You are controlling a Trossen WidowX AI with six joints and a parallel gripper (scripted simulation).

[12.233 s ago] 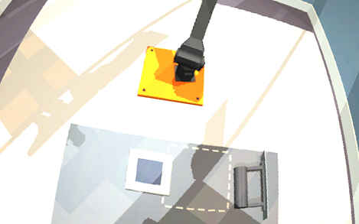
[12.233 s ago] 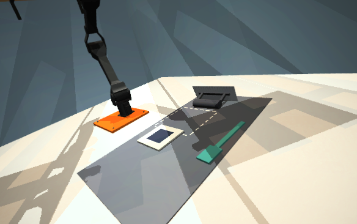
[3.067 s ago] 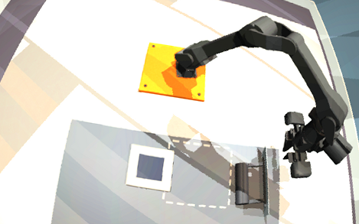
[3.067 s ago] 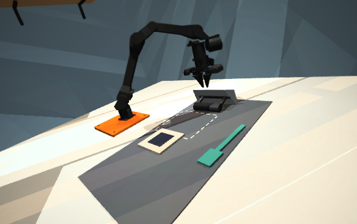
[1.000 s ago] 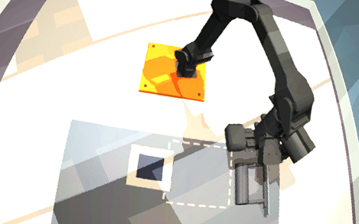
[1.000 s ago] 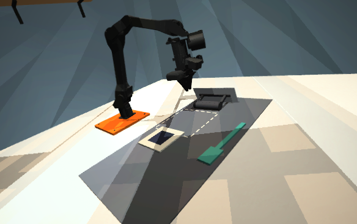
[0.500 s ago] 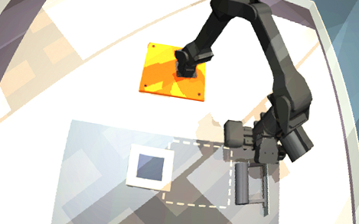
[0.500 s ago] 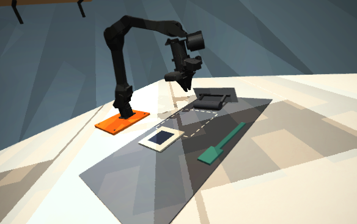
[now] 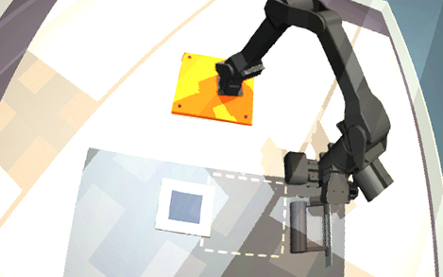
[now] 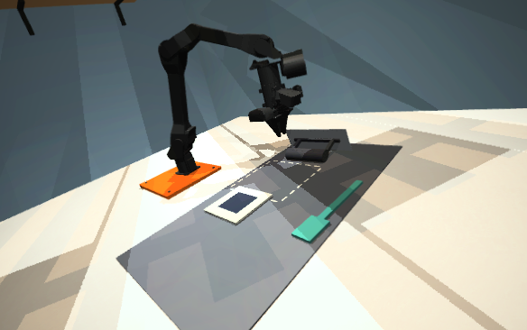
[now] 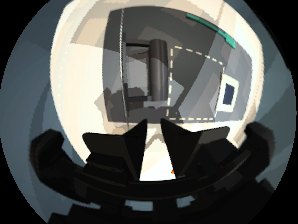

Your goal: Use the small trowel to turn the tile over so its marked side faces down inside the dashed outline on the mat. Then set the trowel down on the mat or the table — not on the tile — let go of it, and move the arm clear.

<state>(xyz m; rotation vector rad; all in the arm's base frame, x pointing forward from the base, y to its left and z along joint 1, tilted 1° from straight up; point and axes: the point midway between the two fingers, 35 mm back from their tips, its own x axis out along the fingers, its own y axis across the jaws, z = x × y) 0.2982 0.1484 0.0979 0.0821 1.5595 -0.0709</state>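
My gripper tip is now 60 mm short of the small trowel, 40 mm above it and 10 mm to the right of it. From my gripper tip the other things lie so: teal flat tool: 260 mm to the right, 230 mm ahead, 60 mm below; then grey mat: 210 mm to the right, 100 mm ahead, 90 mm below; then tile: 270 mm to the right, 60 mm below, 20 mm ahead.
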